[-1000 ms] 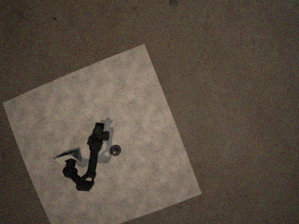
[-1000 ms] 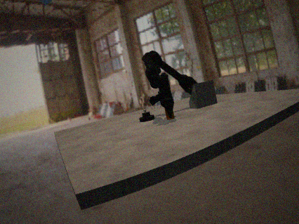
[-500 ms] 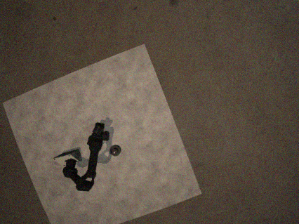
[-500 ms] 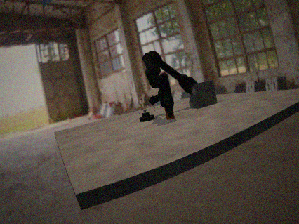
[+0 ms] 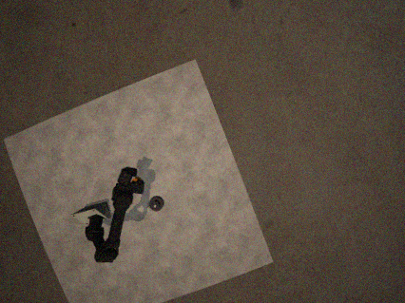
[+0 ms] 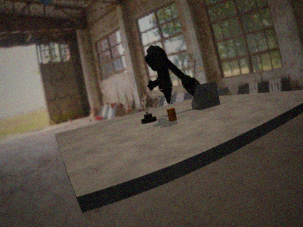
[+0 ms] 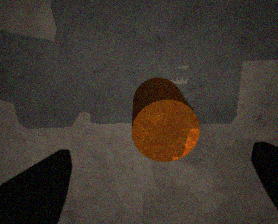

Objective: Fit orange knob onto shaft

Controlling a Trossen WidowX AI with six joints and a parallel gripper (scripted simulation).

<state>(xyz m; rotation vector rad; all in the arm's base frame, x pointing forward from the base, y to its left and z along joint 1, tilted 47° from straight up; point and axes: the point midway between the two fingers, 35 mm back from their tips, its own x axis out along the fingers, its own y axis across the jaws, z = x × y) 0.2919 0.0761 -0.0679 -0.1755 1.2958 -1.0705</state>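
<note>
Right now my gripper tip is 50 mm above the orange knob and 10 mm past it. Also, from my gripper tip: dark round pedestal: 170 mm to the right, 60 mm below, 40 mm ahead.
</note>
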